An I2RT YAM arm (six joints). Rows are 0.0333 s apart.
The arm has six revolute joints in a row. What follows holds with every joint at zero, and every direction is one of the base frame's.
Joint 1 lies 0.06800 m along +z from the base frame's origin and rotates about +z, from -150.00 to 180.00 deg.
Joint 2 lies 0.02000 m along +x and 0.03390 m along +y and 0.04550 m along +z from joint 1 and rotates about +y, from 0.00 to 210.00 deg.
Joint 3 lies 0.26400 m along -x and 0.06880 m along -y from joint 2 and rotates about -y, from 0.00 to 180.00 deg.
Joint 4 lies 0.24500 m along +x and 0.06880 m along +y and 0.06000 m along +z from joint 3 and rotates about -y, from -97.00 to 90.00 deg.
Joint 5 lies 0.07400 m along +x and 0.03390 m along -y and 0.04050 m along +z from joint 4 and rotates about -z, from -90.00 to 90.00 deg.
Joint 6 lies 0.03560 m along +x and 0.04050 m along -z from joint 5 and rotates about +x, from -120.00 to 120.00 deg.
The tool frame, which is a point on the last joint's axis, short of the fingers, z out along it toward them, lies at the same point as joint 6; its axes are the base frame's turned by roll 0.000, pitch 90.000 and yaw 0.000 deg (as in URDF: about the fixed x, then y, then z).
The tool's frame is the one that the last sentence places.
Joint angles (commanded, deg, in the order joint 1, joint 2, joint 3, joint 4, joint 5, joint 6), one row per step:
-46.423 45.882 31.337 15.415 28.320 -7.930
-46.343 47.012 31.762 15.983 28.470 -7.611
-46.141 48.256 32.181 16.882 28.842 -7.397
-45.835 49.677 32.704 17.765 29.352 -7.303
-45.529 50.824 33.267 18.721 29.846 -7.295
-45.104 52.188 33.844 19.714 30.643 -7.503
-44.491 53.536 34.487 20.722 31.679 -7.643
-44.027 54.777 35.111 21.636 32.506 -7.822
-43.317 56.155 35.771 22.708 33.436 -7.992
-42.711 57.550 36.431 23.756 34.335 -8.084
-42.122 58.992 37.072 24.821 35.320 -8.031
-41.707 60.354 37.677 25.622 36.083 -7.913
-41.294 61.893 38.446 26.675 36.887 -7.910
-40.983 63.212 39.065 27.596 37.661 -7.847
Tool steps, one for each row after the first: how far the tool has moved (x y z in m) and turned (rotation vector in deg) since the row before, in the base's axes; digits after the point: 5 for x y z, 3 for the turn. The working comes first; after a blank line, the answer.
Tool pose at each row, in the base's axes (x y z in m, rotation vector in deg; the steps are taken from these numbers as rounded here):
0.12133 -0.15201 0.30117 53.045 79.795 -63.876
0.12402 -0.15456 0.30141 53.323 79.724 -63.685
0.12719 -0.15714 0.30177 53.574 79.460 -63.649
0.13103 -0.15995 0.30209 53.800 79.351 -63.725
0.13431 -0.16211 0.30359 53.882 78.893 -63.854
0.13832 -0.16453 0.30441 54.023 78.678 -64.273
0.14278 -0.16647 0.30561 54.235 78.301 -64.668
0.14675 -0.16846 0.30679 54.381 77.975 -65.044
0.15181 -0.17010 0.30788 54.422 77.630 -65.294
0.15670 -0.17198 0.30873 54.577 77.256 -65.534
0.16169 -0.17396 0.30919 54.913 76.809 -65.735
0.16615 -0.17616 0.30913 55.273 76.570 -65.873
0.17116 -0.17878 0.30970 55.572 76.134 -66.104
0.17531 -0.18111 0.30984 55.970 75.700 -66.346

0.00269 -0.00255 0.00024 0.184 -0.214 -0.066
0.00317 -0.00258 0.00036 0.005 -0.262 -0.168
0.00384 -0.00281 0.00032 0.040 -0.085 -0.203
0.00328 -0.00216 0.00150 -0.259 -0.274 -0.188
0.00401 -0.00242 0.00082 -0.186 0.044 -0.376
0.00446 -0.00194 0.00120 -0.229 -0.099 -0.426
0.00397 -0.00199 0.00118 -0.230 -0.057 -0.367
0.00506 -0.00164 0.00109 -0.259 -0.115 -0.225
0.00489 -0.00188 0.00085 -0.206 -0.166 -0.295
0.00499 -0.00198 0.00046 -0.131 -0.279 -0.393
0.00446 -0.00220 -0.00006 0.024 -0.173 -0.342
0.00501 -0.00262 0.00057 -0.154 -0.244 -0.389
0.00415 -0.00233 0.00014 -0.099 -0.258 -0.459

